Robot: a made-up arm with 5 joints.
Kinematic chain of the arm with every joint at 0, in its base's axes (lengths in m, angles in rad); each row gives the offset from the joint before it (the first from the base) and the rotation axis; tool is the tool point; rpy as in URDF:
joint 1: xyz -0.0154 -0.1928 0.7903 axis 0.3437 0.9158 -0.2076
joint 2: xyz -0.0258 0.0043 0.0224 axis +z
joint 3: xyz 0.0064 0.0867 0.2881 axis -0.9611 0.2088 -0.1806
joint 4: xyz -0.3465 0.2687 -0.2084 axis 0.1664 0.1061 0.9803
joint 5: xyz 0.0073 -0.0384 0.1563 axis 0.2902 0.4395 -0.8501
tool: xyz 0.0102 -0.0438 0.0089 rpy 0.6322 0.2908 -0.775
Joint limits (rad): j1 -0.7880..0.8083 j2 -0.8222..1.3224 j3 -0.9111..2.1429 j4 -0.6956..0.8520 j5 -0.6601..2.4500
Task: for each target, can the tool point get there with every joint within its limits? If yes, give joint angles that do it. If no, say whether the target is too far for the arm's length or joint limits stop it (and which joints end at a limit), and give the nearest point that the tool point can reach.
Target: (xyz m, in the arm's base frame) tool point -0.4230 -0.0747 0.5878
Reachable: yes | joints -0.6655 -0.0007 1.7176 -0.5194 0.9477
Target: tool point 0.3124 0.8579 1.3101
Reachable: no: too far | nearest point 0.1260 0.2980 1.1662 | short by 0.607 m
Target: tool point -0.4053 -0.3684 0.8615
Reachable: yes | joints -0.3311 1.1313 0.8051 0.6801 1.3084
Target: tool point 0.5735 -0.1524 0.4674
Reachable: no: joint limits stop it (at a limit: joint 1, joint 2, joint 4, joint 5) | nearest point 0.2325 0.1089 0.9726 | short by 0.663 m
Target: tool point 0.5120 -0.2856 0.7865
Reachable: no: joint limits stop it (at a limit: joint 1, joint 2, joint 4) | nearest point 0.2844 0.1016 1.0257 | short by 0.509 m
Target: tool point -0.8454 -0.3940 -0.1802
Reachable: no: too far | nearest point -0.5090 -0.2368 0.5342 | short by 0.805 m
